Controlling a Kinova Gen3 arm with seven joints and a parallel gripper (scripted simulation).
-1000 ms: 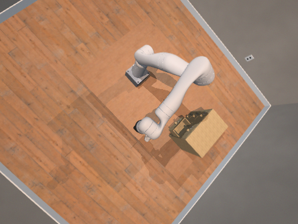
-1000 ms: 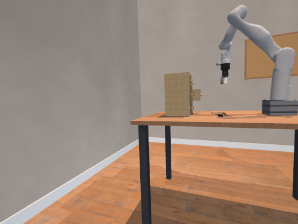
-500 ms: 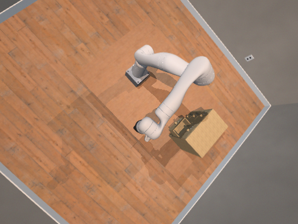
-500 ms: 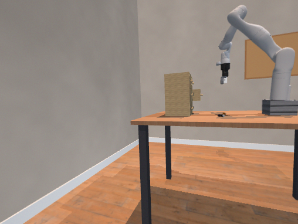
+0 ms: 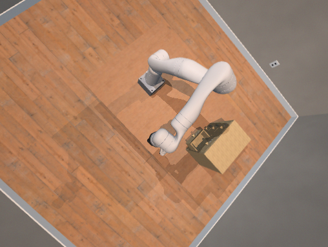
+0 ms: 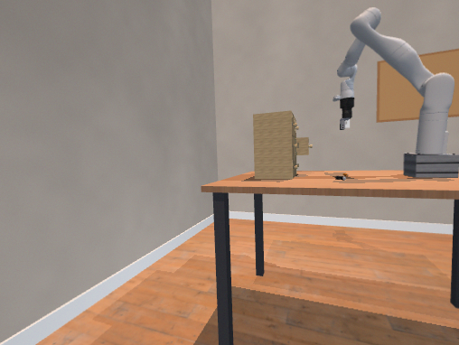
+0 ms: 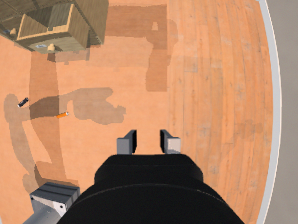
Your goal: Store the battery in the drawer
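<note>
My hand is 290 mm to the right of the AAA battery and 270 mm above it. Round my hand: black battery (30 mm ahead, 480 mm to the left, 270 mm below); then drawer (260 mm ahead, 250 mm to the left, 140 mm below).
</note>
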